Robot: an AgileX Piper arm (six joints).
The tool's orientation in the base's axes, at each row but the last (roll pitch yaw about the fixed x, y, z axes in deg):
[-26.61 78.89 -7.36]
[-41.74 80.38 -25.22]
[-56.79 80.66 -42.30]
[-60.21 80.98 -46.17]
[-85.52 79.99 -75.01]
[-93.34 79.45 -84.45]
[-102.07 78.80 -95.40]
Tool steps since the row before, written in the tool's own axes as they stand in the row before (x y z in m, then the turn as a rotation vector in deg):
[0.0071 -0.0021 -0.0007 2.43 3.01 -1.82]
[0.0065 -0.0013 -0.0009 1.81 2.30 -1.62]
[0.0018 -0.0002 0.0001 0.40 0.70 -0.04]
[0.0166 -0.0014 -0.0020 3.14 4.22 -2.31]
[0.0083 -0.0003 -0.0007 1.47 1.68 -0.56]
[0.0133 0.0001 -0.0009 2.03 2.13 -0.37]
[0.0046 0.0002 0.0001 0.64 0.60 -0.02]
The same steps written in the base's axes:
[0.0014 -0.0024 -0.0069 -2.19 2.17 -2.96]
[0.0005 -0.0020 -0.0064 -1.90 1.60 -2.24]
[0.0004 -0.0004 -0.0017 -0.16 0.62 -0.49]
[0.0002 -0.0037 -0.0164 -2.88 3.14 -3.86]
[-0.0003 -0.0018 -0.0081 -0.78 1.28 -1.75]
[-0.0007 -0.0025 -0.0131 -0.66 1.64 -2.38]
[0.0000 -0.0007 -0.0046 -0.10 0.46 -0.74]

